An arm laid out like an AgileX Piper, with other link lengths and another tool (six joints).
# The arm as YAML. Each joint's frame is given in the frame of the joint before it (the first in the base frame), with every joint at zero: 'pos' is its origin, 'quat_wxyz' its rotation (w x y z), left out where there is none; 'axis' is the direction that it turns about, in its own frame. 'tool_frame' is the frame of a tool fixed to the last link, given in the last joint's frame.
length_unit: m
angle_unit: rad
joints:
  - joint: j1
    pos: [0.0, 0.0, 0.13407]
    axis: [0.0, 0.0, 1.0]
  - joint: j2
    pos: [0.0, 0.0, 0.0]
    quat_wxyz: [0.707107, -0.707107, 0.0, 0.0]
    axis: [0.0, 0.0, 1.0]
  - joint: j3
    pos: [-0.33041, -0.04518, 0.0]
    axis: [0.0, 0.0, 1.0]
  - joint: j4
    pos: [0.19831, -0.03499, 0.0]
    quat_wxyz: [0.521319, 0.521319, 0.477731, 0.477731]
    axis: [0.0, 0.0, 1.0]
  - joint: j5
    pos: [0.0, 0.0, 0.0]
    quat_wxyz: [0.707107, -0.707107, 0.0, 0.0]
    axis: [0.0, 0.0, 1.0]
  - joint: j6
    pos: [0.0, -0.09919, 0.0]
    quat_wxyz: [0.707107, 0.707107, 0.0, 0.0]
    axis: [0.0, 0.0, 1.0]
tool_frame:
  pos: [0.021, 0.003, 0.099]
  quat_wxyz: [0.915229, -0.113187, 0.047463, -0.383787]
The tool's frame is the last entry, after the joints.
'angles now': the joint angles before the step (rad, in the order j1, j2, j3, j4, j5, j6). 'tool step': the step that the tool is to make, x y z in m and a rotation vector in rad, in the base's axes. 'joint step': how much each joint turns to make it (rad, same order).
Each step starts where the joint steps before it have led.
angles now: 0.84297 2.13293 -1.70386 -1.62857 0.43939 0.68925
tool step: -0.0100 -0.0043 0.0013 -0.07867 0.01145 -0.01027
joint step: 0.02298 -0.01893 0.00194 0.13758 0.04660 -0.18690
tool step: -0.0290 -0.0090 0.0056 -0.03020 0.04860 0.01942
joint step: 0.03132 -0.08534 0.09189 0.10804 0.01168 -0.09854
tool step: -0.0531 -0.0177 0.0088 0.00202 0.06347 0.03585
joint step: 0.06171 -0.15527 0.18604 0.06513 0.00770 -0.00847
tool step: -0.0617 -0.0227 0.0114 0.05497 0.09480 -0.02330
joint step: 0.10399 -0.16177 0.13624 0.14878 0.08695 -0.00255
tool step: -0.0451 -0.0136 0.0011 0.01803 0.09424 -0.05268
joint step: 0.10978 -0.07728 0.03307 0.14398 0.14332 -0.00673
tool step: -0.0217 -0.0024 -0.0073 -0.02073 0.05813 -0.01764
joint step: 0.05821 -0.00984 0.00160 0.07443 0.07631 -0.01120
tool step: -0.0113 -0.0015 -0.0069 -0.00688 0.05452 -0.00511
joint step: 0.01553 -0.00428 0.00015 0.07054 0.02215 -0.02565
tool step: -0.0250 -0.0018 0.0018 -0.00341 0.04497 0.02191
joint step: 0.06171 -0.03132 0.00005 0.06605 0.05202 -0.02304
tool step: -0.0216 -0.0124 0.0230 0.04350 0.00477 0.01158
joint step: 0.06395 -0.07971 -0.01255 0.02705 0.07020 -0.00365
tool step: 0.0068 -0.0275 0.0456 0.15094 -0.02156 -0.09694
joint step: -0.02776 -0.10321 -0.06243 -0.00957 0.05803 0.04593
